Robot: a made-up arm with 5 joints. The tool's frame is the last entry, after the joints.
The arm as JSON. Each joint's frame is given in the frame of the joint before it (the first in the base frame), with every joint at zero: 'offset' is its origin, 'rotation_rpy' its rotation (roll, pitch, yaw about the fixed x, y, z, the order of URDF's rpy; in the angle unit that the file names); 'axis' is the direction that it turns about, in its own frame. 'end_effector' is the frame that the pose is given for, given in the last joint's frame.
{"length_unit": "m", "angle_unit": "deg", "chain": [
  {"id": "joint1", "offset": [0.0, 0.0, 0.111], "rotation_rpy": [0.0, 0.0, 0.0], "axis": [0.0, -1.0, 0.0]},
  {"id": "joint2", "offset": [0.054, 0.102, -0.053], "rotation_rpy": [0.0, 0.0, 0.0], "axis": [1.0, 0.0, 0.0]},
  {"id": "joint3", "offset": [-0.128, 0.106, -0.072], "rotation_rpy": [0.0, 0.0, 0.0], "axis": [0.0, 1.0, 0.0]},
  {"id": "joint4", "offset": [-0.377, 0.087, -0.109], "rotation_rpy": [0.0, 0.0, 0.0], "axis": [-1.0, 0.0, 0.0]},
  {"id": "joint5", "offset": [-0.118, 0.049, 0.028], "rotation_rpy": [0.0, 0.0, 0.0], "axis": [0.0, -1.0, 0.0]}
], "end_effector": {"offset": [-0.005, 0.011, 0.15], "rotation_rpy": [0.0, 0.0, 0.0]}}
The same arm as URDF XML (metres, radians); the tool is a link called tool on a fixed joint. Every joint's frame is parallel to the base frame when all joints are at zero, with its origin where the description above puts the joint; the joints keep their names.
<robot name="arm">
  <joint name="joint1" type="continuous">
    <parent link="base_link"/>
    <child link="link1"/>
    <origin xyz="0 0 0.111"/>
    <axis xyz="0 -1 0"/>
  </joint>
  <joint name="joint2" type="continuous">
    <parent link="link1"/>
    <child link="link2"/>
    <origin xyz="0.054 0.102 -0.053"/>
    <axis xyz="1 0 0"/>
  </joint>
  <joint name="joint3" type="continuous">
    <parent link="link2"/>
    <child link="link3"/>
    <origin xyz="-0.128 0.106 -0.072"/>
    <axis xyz="0 1 0"/>
  </joint>
  <joint name="joint4" type="continuous">
    <parent link="link3"/>
    <child link="link4"/>
    <origin xyz="-0.377 0.087 -0.109"/>
    <axis xyz="-1 0 0"/>
  </joint>
  <joint name="joint5" type="continuous">
    <parent link="link4"/>
    <child link="link5"/>
    <origin xyz="-0.118 0.049 0.028"/>
    <axis xyz="0 -1 0"/>
  </joint>
  <joint name="tool_fixed" type="fixed">
    <parent link="link5"/>
    <child link="tool"/>
    <origin xyz="-0.005 0.011 0.15"/>
  </joint>
  <link name="base_link"/>
  <link name="link1"/>
  <link name="link2"/>
  <link name="link3"/>
  <link name="link4"/>
  <link name="link5"/>
  <link name="tool"/>
</robot>

